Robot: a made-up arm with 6 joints. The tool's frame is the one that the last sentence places. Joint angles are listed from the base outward.
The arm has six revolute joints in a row. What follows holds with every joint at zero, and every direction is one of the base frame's.
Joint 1 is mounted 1 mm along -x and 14 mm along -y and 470 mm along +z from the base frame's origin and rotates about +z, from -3.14 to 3.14 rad.
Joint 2 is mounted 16 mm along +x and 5 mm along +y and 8 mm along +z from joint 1 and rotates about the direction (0, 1, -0.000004), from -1.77 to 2.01 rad.
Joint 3 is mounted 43 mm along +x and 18 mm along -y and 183 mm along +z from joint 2 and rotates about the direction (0, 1, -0.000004), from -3.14 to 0.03 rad.
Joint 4 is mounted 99 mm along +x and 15 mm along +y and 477 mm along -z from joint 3 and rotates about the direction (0, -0.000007, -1), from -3.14 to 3.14 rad.
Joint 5 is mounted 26 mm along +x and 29 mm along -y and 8 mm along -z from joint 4 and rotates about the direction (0, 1, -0.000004), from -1.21 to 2.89 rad.
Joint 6 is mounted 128 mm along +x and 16 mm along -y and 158 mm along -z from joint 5 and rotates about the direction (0, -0.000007, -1), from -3.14 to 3.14 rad.
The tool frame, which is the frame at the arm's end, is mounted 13 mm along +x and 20 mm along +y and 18 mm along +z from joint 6; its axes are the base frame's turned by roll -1.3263, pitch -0.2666 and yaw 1.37 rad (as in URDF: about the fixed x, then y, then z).
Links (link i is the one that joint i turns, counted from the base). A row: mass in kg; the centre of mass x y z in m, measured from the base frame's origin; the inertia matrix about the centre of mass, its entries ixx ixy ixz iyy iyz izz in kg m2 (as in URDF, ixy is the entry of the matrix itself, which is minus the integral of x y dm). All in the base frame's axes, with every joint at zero. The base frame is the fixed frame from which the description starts. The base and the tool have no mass.
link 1: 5.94; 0.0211 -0.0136 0.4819; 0.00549 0 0 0.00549 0 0.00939
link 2: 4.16; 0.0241 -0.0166 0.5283; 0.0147 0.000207 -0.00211 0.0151 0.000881 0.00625
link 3: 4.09; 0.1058 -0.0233 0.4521; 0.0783 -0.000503 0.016 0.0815 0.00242 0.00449
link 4: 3.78; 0.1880 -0.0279 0.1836; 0.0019 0 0 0.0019 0 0.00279
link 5: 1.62; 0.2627 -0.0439 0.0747; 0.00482 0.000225 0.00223 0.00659 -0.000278 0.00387
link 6: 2.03; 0.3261 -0.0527 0.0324; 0.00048 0 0 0.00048 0 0.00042
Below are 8 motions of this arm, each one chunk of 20 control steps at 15 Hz.
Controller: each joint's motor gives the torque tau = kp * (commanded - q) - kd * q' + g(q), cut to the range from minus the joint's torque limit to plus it. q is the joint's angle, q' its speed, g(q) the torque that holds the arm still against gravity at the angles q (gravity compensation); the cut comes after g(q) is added. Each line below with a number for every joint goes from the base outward.
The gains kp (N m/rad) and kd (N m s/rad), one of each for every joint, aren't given. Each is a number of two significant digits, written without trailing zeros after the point. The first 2 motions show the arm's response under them.
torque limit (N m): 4.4 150 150 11 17 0.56
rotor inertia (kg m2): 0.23 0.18 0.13 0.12 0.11 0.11
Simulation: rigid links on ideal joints. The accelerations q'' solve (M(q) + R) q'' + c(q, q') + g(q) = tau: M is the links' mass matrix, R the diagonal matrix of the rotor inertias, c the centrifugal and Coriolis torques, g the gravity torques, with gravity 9.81 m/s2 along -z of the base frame. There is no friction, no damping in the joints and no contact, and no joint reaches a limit. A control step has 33 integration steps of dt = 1/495 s. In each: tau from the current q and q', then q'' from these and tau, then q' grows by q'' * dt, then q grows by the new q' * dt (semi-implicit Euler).
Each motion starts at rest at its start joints. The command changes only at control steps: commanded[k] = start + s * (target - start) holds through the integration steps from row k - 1 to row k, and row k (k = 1, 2, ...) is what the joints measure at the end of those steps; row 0 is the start. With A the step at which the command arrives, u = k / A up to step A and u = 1 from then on. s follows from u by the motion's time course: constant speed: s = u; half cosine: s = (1 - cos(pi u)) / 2; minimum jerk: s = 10 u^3 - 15 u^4 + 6 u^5; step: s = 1 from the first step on.
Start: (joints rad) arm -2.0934 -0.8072 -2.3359 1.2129 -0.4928 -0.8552
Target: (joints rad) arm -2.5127 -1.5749 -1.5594 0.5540 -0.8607 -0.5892
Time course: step
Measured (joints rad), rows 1 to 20:
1: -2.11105 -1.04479 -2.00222 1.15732 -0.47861 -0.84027
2: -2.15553 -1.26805 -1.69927 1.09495 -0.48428 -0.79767
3: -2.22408 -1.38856 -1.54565 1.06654 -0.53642 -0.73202
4: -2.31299 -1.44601 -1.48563 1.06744 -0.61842 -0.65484
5: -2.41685 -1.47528 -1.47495 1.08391 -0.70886 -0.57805
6: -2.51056 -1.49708 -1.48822 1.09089 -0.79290 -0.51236
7: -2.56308 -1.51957 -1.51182 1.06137 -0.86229 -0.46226
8: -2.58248 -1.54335 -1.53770 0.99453 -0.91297 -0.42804
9: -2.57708 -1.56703 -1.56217 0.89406 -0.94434 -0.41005
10: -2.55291 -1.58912 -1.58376 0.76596 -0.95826 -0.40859
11: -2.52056 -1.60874 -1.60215 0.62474 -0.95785 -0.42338
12: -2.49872 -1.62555 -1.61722 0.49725 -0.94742 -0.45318
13: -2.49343 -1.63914 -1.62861 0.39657 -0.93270 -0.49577
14: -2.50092 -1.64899 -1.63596 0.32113 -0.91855 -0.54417
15: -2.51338 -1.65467 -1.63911 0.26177 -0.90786 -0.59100
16: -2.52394 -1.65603 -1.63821 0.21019 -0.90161 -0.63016
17: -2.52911 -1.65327 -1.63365 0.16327 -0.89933 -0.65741
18: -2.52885 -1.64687 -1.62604 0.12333 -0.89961 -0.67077
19: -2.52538 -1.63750 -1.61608 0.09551 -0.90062 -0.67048
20: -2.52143 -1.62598 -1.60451 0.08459 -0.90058 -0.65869
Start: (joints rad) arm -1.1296 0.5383 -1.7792 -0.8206 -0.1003 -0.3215
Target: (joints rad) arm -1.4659 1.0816 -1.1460 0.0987 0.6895 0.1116
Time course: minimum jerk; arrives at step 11
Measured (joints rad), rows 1 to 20:
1: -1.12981 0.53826 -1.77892 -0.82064 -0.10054 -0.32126
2: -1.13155 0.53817 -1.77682 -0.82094 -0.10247 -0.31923
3: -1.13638 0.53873 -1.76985 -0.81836 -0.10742 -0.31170
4: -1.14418 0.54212 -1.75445 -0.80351 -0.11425 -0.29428
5: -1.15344 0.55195 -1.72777 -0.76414 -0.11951 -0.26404
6: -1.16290 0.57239 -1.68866 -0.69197 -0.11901 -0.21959
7: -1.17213 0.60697 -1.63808 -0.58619 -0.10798 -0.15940
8: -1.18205 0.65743 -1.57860 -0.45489 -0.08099 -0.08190
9: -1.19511 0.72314 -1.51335 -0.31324 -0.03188 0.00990
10: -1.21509 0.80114 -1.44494 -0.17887 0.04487 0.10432
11: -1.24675 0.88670 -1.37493 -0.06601 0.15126 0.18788
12: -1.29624 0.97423 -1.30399 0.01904 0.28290 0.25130
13: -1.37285 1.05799 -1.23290 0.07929 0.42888 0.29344
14: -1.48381 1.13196 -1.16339 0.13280 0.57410 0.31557
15: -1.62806 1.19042 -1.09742 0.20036 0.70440 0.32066
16: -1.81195 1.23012 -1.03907 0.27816 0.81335 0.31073
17: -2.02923 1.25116 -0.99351 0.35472 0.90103 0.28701
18: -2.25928 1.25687 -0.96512 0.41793 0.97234 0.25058
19: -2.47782 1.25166 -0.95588 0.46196 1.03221 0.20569
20: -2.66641 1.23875 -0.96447 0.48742 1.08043 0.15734
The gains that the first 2 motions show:
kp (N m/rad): 190 82 69 2.4 5.1 3.9
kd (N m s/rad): 9.3 10 6.6 0.41 0.75 0.27
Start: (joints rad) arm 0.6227 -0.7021 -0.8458 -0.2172 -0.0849 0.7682
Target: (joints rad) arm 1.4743 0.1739 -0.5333 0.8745 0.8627 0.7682
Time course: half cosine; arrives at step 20
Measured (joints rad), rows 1 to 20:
1: 0.62396 -0.70146 -0.84627 -0.21512 -0.08491 0.76827
2: 0.63023 -0.69858 -0.84814 -0.20505 -0.08489 0.76857
3: 0.64522 -0.69170 -0.85188 -0.18166 -0.08490 0.76923
4: 0.67032 -0.67941 -0.85705 -0.14391 -0.08509 0.77015
5: 0.70533 -0.66072 -0.86258 -0.09340 -0.08527 0.77110
6: 0.74914 -0.63485 -0.86708 -0.03320 -0.08447 0.77181
7: 0.80017 -0.60121 -0.86911 0.03290 -0.08080 0.77203
8: 0.85663 -0.55933 -0.86741 0.10091 -0.07138 0.77156
9: 0.91688 -0.50894 -0.86094 0.16710 -0.05270 0.77033
10: 0.97973 -0.45012 -0.84904 0.22832 -0.02114 0.76834
11: 1.04471 -0.38338 -0.83137 0.28239 0.02629 0.76569
12: 1.11229 -0.30978 -0.80792 0.32839 0.09112 0.76256
13: 1.18385 -0.23098 -0.77892 0.36676 0.17297 0.75913
14: 1.26081 -0.14924 -0.74475 0.39795 0.26990 0.75554
15: 1.34199 -0.06746 -0.70589 0.41978 0.38039 0.75159
16: 1.42415 0.01080 -0.66290 0.43193 0.50248 0.74698
17: 1.50956 0.08220 -0.61659 0.44575 0.62853 0.74222
18: 1.60087 0.14416 -0.56863 0.47354 0.75150 0.73825
19: 1.69869 0.19457 -0.52140 0.52357 0.86706 0.73608
20: 1.80090 0.23179 -0.47768 0.59841 0.97288 0.73664

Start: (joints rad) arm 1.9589 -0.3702 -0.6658 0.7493 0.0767 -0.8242
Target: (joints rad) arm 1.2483 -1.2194 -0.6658 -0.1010 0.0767 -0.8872
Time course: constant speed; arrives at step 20
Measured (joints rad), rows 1 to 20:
1: 1.95430 -0.37790 -0.66027 0.74385 0.08422 -0.82483
2: 1.94093 -0.39635 -0.64873 0.73016 0.10376 -0.82685
3: 1.91900 -0.42258 -0.63559 0.71075 0.13210 -0.83043
4: 1.88871 -0.45378 -0.62436 0.68707 0.16543 -0.83542
5: 1.85031 -0.48844 -0.61677 0.65935 0.19981 -0.84144
6: 1.80397 -0.52583 -0.61324 0.62701 0.23156 -0.84794
7: 1.75006 -0.56556 -0.61348 0.58942 0.25722 -0.85429
8: 1.69199 -0.60745 -0.61665 0.54948 0.27136 -0.85961
9: 1.63681 -0.65151 -0.62169 0.51412 0.26787 -0.86289
10: 1.58851 -0.69757 -0.62804 0.48613 0.24694 -0.86383
11: 1.54785 -0.74523 -0.63560 0.46401 0.21328 -0.86275
12: 1.51432 -0.79406 -0.64425 0.44455 0.17274 -0.86037
13: 1.48617 -0.84369 -0.65371 0.42328 0.13113 -0.85760
14: 1.46001 -0.89367 -0.66347 0.39452 0.09364 -0.85543
15: 1.43132 -0.94349 -0.67288 0.35309 0.06385 -0.85469
16: 1.39758 -0.99276 -0.68137 0.29826 0.04222 -0.85576
17: 1.35949 -1.04128 -0.68858 0.23434 0.02692 -0.85857
18: 1.32012 -1.08904 -0.69432 0.16801 0.01572 -0.86273
19: 1.28253 -1.13600 -0.69853 0.10458 0.00738 -0.86783
20: 1.24787 -1.18203 -0.70119 0.04581 0.00167 -0.87350

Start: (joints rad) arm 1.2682 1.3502 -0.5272 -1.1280 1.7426 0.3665
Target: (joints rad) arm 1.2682 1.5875 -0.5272 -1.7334 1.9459 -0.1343
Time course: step
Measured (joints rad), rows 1 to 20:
1: 1.26749 1.39811 -0.55898 -1.15271 1.76811 0.35888
2: 1.26766 1.46219 -0.59007 -1.21901 1.81020 0.33711
3: 1.26871 1.50838 -0.59462 -1.31450 1.85232 0.30205
4: 1.26969 1.53978 -0.57940 -1.42503 1.89274 0.25446
5: 1.27015 1.56319 -0.55515 -1.53740 1.93012 0.19497
6: 1.27004 1.58214 -0.52957 -1.64135 1.96114 0.12403
7: 1.26945 1.59749 -0.50717 -1.73017 1.98215 0.04200
8: 1.26858 1.60907 -0.49026 -1.80033 1.99095 -0.04953
9: 1.26771 1.61673 -0.47972 -1.85057 1.98770 -0.13983
10: 1.26704 1.62061 -0.47548 -1.88135 1.97466 -0.21616
11: 1.26667 1.62113 -0.47681 -1.89442 1.95547 -0.26962
12: 1.26655 1.61886 -0.48255 -1.89246 1.93416 -0.29589
13: 1.26661 1.61446 -0.49133 -1.87882 1.91448 -0.29517
14: 1.26678 1.60860 -0.50180 -1.85715 1.89928 -0.27151
15: 1.26702 1.60195 -0.51272 -1.83109 1.89032 -0.23165
16: 1.26734 1.59512 -0.52308 -1.80397 1.88819 -0.18365
17: 1.26771 1.58864 -0.53213 -1.77849 1.89254 -0.13555
18: 1.26811 1.58295 -0.53938 -1.75660 1.90229 -0.09413
19: 1.26848 1.57839 -0.54455 -1.73942 1.91588 -0.06243
20: 1.26878 1.57515 -0.54756 -1.72730 1.93153 -0.04065

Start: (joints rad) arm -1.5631 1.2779 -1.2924 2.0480 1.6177 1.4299
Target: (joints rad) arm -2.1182 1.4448 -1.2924 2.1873 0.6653 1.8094
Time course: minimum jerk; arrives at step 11
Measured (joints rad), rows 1 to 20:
1: -1.56413 1.27810 -1.29250 2.04792 1.61790 1.43011
2: -1.57213 1.27951 -1.29315 2.04736 1.61904 1.43189
3: -1.59216 1.28351 -1.29531 2.04684 1.61779 1.43844
4: -1.62735 1.29112 -1.29982 2.04795 1.60689 1.45405
5: -1.67733 1.30255 -1.30707 2.05344 1.57670 1.48116
6: -1.74204 1.31730 -1.31673 2.06644 1.51962 1.52043
7: -1.82194 1.33412 -1.32802 2.09000 1.43227 1.57159
8: -1.91826 1.35122 -1.34000 2.12610 1.31707 1.63410
9: -2.03204 1.36628 -1.35175 2.17419 1.18205 1.70640
10: -2.14258 1.37652 -1.36269 2.22736 1.02985 1.78060
11: -2.23801 1.38154 -1.36999 2.27329 0.87424 1.84647
12: -2.31876 1.38332 -1.37137 2.29997 0.73427 1.89603
13: -2.38422 1.38482 -1.36650 2.30079 0.62204 1.92491
14: -2.43323 1.38864 -1.35640 2.27624 0.54178 1.93226
15: -2.46434 1.39621 -1.34264 2.23180 0.49165 1.92026
16: -2.47571 1.40761 -1.32667 2.17530 0.46654 1.89339
17: -2.46487 1.42188 -1.30973 2.11536 0.46036 1.85754
18: -2.42867 1.43750 -1.29296 2.06026 0.46757 1.81907
19: -2.36357 1.45271 -1.27757 2.01699 0.48375 1.78386
20: -2.26627 1.46580 -1.26490 1.99021 0.50536 1.75654

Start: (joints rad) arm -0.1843 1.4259 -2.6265 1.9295 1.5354 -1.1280
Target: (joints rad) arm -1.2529 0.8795 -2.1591 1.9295 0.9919 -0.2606
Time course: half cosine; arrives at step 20
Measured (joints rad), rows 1 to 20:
1: -0.18487 1.42491 -2.62510 1.92969 1.53611 -1.12758
2: -0.18801 1.42109 -2.61972 1.93048 1.53959 -1.12528
3: -0.19494 1.41319 -2.60887 1.93186 1.54527 -1.11869
4: -0.20560 1.40058 -2.59226 1.93341 1.54996 -1.10503
5: -0.21979 1.38306 -2.57021 1.93465 1.55040 -1.08164
6: -0.23731 1.36063 -2.54340 1.93520 1.54391 -1.04644
7: -0.25801 1.33352 -2.51268 1.93484 1.52871 -0.99834
8: -0.28179 1.30210 -2.47905 1.93356 1.50398 -0.93741
9: -0.30859 1.26692 -2.44352 1.93157 1.46989 -0.86491
10: -0.33840 1.22864 -2.40715 1.92926 1.42751 -0.78322
11: -0.37129 1.18809 -2.37095 1.92716 1.37864 -0.69553
12: -0.40740 1.14616 -2.33589 1.92582 1.32562 -0.60557
13: -0.44694 1.10384 -2.30288 1.92579 1.27106 -0.51725
14: -0.49016 1.06214 -2.27275 1.92745 1.21761 -0.43426
15: -0.53735 1.02207 -2.24623 1.93100 1.16773 -0.35931
16: -0.58875 0.98464 -2.22397 1.93639 1.12348 -0.29377
17: -0.64457 0.95082 -2.20650 1.94334 1.08646 -0.23790
18: -0.70495 0.92151 -2.19418 1.95143 1.05768 -0.19179
19: -0.76996 0.89751 -2.18726 1.96010 1.03766 -0.15558
20: -0.83959 0.87952 -2.18583 1.96883 1.02642 -0.12942

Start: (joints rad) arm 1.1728 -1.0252 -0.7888 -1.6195 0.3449 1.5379
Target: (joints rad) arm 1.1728 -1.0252 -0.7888 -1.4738 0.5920 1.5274
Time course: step
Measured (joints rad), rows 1 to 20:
1: 1.17525 -1.02551 -0.78820 -1.61565 0.35946 1.53675
2: 1.17885 -1.02564 -0.78749 -1.60599 0.39281 1.53374
3: 1.18008 -1.02536 -0.78723 -1.59231 0.43414 1.52963
4: 1.17830 -1.02487 -0.78731 -1.57541 0.47746 1.52532
5: 1.17486 -1.02437 -0.78752 -1.55555 0.52006 1.52169
6: 1.17149 -1.02397 -0.78772 -1.53306 0.56032 1.51941
7: 1.16927 -1.02375 -0.78788 -1.50883 0.59643 1.51879
8: 1.16837 -1.02373 -0.78802 -1.48427 0.62631 1.51980
9: 1.16837 -1.02389 -0.78816 -1.46106 0.64822 1.52213
10: 1.16878 -1.02417 -0.78833 -1.44075 0.66140 1.52525
11: 1.16929 -1.02450 -0.78854 -1.42452 0.66619 1.52858
12: 1.16979 -1.02483 -0.78880 -1.41309 0.66384 1.53158
13: 1.17032 -1.02513 -0.78911 -1.40669 0.65609 1.53382
14: 1.17092 -1.02541 -0.78945 -1.40519 0.64479 1.53502
15: 1.17159 -1.02569 -0.78982 -1.40814 0.63162 1.53511
16: 1.17227 -1.02597 -0.79018 -1.41485 0.61800 1.53416
17: 1.17288 -1.02626 -0.79052 -1.42445 0.60505 1.53241
18: 1.17338 -1.02653 -0.79081 -1.43594 0.59360 1.53018
19: 1.17374 -1.02678 -0.79101 -1.44832 0.58422 1.52783
20: 1.17395 -1.02695 -0.79111 -1.46062 0.57719 1.52568

